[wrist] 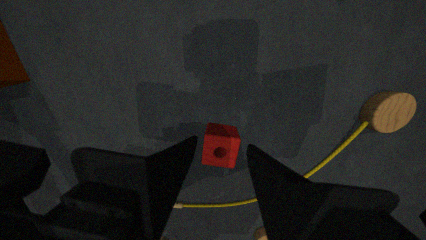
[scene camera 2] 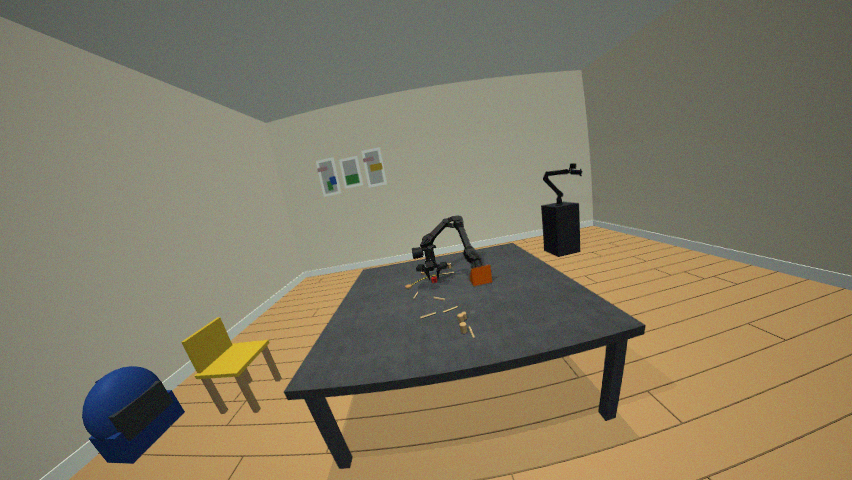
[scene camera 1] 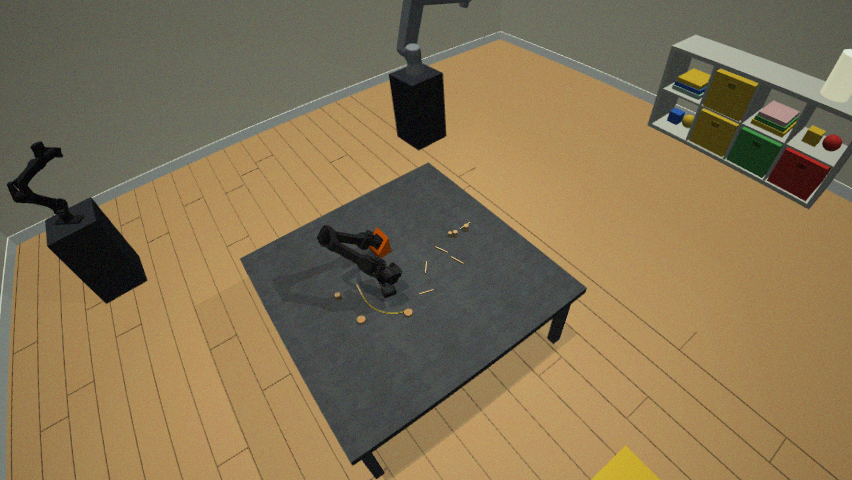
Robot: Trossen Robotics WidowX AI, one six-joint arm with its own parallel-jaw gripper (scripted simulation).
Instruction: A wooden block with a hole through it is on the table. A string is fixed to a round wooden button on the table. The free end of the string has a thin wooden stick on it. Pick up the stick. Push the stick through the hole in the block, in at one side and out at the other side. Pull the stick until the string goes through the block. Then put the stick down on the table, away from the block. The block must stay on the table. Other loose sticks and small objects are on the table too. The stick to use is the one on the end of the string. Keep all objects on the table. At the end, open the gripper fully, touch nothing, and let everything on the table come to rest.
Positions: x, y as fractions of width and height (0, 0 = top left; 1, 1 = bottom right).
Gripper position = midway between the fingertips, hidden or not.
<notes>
In view: the gripper (wrist: 0.52, 0.60), a red block (wrist: 0.52, 0.61) and a round wooden button (wrist: 0.91, 0.47).
</notes>
